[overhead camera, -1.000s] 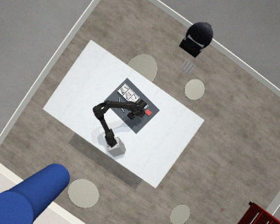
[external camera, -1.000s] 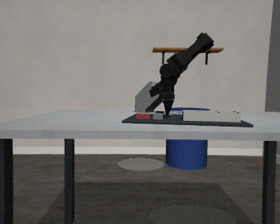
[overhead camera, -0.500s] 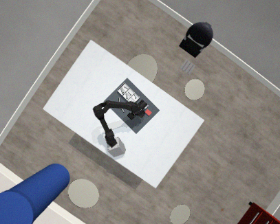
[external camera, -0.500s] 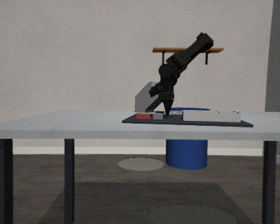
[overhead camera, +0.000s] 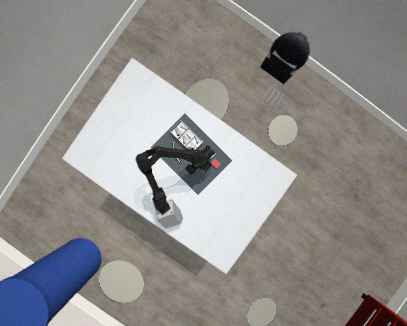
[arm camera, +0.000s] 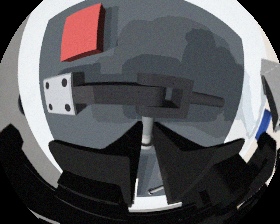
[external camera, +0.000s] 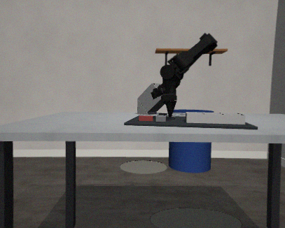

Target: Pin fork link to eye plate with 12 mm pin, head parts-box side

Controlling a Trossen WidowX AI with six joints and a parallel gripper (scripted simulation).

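Now: the grey pin 30 mm below my hand. The rest, counted from my hand: dark mat (10 mm behind, 70 mm to the left, 50 mm below); fork link (20 mm behind, 30 mm to the right, 30 mm below); eye plate (20 mm ahead, 30 mm to the right, 30 mm below).
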